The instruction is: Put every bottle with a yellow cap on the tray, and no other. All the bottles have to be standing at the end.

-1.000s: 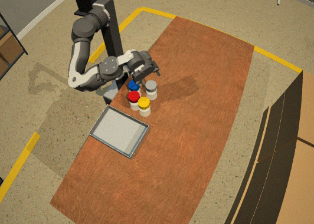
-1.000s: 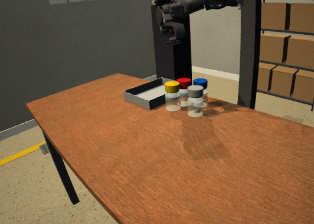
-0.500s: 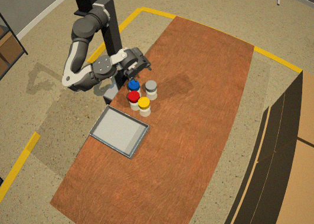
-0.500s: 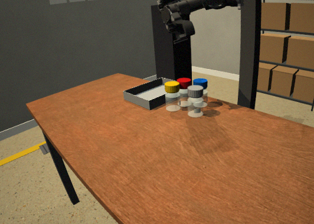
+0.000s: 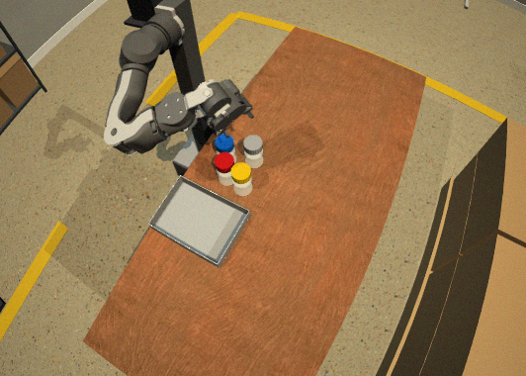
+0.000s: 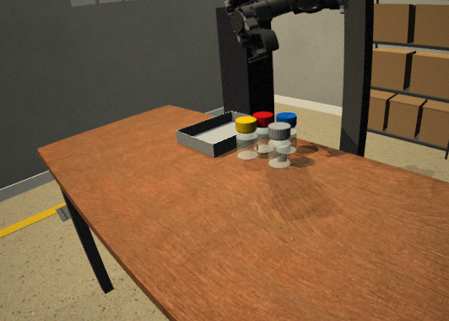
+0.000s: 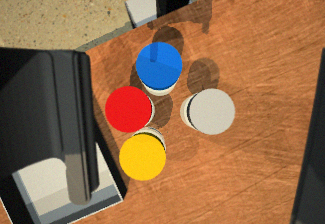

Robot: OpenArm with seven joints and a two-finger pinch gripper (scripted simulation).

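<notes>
My hand is 220 mm above the yellow-capped bottle, 40 mm to the left of it and 30 mm short of it. The rest, counted from my hand: blue-capped bottle: 220 mm below, 60 mm behind, 20 mm to the left; then red-capped bottle: 220 mm below, 30 mm to the right, 30 mm behind; then grey-capped bottle: 220 mm below, 60 mm to the left, 10 mm ahead.
</notes>
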